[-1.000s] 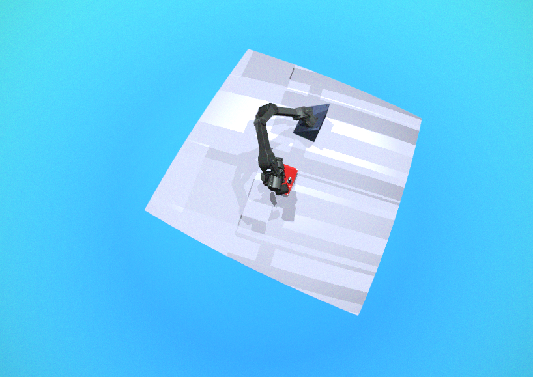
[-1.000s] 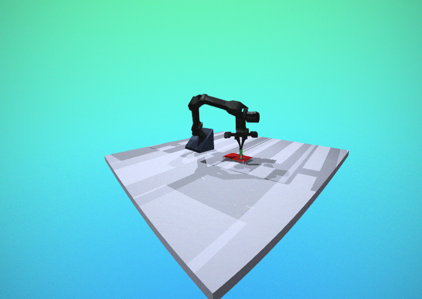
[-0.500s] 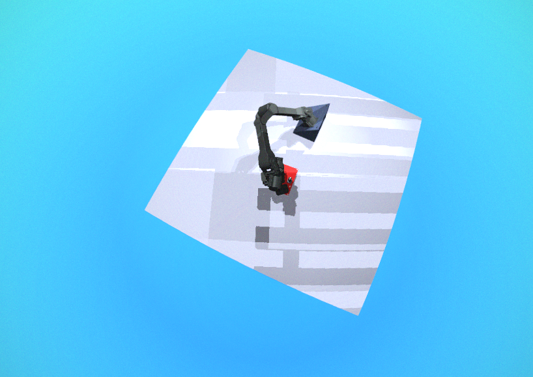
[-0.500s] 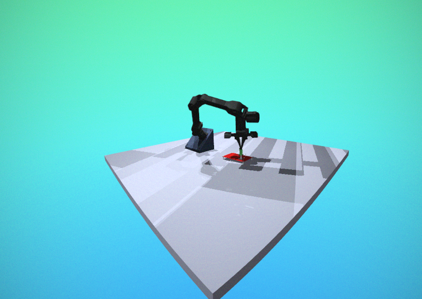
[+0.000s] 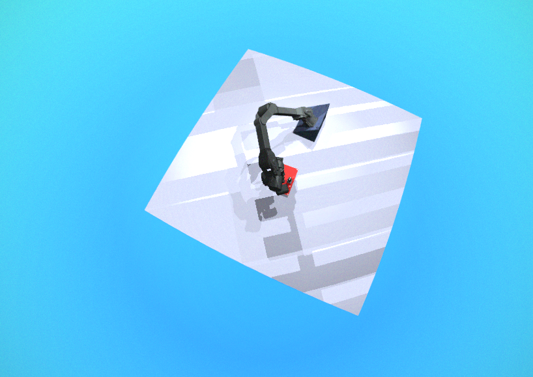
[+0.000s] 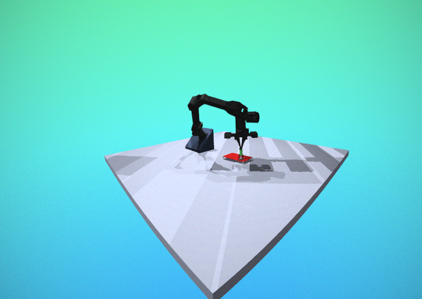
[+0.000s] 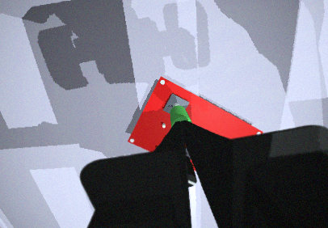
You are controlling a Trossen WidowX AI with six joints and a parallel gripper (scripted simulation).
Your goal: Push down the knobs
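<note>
Right now the green knob is 20 mm below my gripper tip. From my gripper tip the other things lie so: potentiometer: 50 mm behind, 50 mm to the left, 30 mm below.
</note>
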